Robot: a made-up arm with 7 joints. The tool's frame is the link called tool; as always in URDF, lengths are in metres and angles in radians. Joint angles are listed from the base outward.
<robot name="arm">
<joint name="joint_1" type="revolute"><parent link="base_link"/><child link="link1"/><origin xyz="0 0 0.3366" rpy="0 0 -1.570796"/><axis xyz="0 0 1"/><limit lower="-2.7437" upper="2.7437"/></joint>
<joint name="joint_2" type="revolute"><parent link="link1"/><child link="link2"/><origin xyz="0 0 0" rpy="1.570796 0 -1.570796"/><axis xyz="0 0 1"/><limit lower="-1.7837" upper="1.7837"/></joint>
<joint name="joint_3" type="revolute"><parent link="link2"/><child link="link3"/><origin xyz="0 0.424 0" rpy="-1.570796 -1.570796 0"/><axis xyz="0 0 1"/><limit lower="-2.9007" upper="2.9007"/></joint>
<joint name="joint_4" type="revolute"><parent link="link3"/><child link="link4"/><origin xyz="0 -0.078 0" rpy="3.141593 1.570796 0"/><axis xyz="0 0 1"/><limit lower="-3.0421" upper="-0.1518"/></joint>
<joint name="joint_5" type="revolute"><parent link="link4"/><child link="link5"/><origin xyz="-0.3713 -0.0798 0" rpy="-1.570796 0 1.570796"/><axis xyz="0 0 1"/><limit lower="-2.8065" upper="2.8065"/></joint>
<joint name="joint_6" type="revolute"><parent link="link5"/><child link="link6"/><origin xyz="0 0 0" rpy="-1.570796 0 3.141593"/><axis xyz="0 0 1"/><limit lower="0.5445" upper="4.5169"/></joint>
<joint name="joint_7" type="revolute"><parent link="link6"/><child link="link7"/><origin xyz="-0.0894 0 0" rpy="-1.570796 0 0"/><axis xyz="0 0 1"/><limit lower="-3.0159" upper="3.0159"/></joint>
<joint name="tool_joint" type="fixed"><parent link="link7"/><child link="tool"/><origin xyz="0 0 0" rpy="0 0 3.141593"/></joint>
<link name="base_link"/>
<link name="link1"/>
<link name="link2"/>
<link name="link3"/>
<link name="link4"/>
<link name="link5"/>
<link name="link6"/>
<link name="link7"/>
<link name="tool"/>
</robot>
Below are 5 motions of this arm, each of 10 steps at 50 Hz.
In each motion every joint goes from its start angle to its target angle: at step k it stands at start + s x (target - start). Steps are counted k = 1, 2, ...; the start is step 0. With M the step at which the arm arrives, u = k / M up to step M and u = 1 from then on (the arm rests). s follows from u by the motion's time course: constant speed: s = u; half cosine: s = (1 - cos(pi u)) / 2; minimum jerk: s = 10 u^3 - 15 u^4 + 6 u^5.
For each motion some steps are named. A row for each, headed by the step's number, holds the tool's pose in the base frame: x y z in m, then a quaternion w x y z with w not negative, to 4 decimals.
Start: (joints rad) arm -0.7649 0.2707 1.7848 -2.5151 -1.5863 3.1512 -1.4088
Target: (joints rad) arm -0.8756 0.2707 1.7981 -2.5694 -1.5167 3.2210 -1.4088
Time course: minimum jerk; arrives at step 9
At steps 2, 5, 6, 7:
2: 0.1504 0.3150 0.5436 0.2036 -0.3550 0.8642 0.2926
5: 0.1619 0.3018 0.5406 0.1868 -0.3242 0.8776 0.2998
6: 0.1658 0.2970 0.5395 0.1811 -0.3129 0.8819 0.3025
7: 0.1685 0.2936 0.5387 0.1771 -0.3048 0.8849 0.3046

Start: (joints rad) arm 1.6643 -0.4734 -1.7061 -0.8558 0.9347 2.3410 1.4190
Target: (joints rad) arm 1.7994 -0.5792 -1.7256 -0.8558 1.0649 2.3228 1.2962
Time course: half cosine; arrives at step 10
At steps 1, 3, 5, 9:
1: 0.3625 -0.4163 1.0022 0.8145 -0.3014 0.4924 -0.0579
3: 0.3749 -0.4211 0.9918 0.8210 -0.3010 0.4832 -0.0436
5: 0.3958 -0.4276 0.9743 0.8310 -0.2995 0.4684 -0.0207
9: 0.4316 -0.4343 0.9445 0.8457 -0.2948 0.4445 0.0157

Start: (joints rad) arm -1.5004 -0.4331 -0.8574 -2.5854 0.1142 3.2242 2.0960
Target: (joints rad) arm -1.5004 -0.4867 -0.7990 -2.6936 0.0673 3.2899 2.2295
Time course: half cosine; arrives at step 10
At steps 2, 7, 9, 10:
2: -0.3038 -0.1748 0.6300 0.1213 0.6190 0.6327 -0.4493
7: -0.2765 -0.1723 0.6175 0.1511 0.6229 0.6242 -0.4466
9: -0.2693 -0.1713 0.6143 0.1589 0.6238 0.6221 -0.4457
10: -0.2684 -0.1712 0.6139 0.1600 0.6239 0.6218 -0.4456

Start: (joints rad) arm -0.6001 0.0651 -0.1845 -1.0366 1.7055 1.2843 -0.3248
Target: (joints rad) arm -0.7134 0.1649 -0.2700 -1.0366 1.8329 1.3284 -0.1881
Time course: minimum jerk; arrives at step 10
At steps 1, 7, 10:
1: 0.3596 -0.3126 1.0353 0.5611 -0.7052 -0.1199 -0.4165
7: 0.3461 -0.4029 0.9967 0.5943 -0.6764 -0.0047 -0.4350
10: 0.3413 -0.4202 0.9886 0.6000 -0.6688 0.0173 -0.4386

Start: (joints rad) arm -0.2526 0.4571 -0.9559 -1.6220 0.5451 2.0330 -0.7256
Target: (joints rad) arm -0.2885 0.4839 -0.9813 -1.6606 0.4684 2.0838 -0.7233
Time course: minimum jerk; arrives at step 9
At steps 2, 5, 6, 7, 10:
2: 0.3590 -0.5580 0.6682 0.0296 0.9477 -0.3015 0.1004
5: 0.3443 -0.5680 0.6579 0.0488 0.9451 -0.3137 0.0777
6: 0.3390 -0.5714 0.6542 0.0554 0.9440 -0.3177 0.0695
7: 0.3352 -0.5738 0.6516 0.0600 0.9432 -0.3205 0.0637
10: 0.3330 -0.5751 0.6501 0.0627 0.9427 -0.3221 0.0603

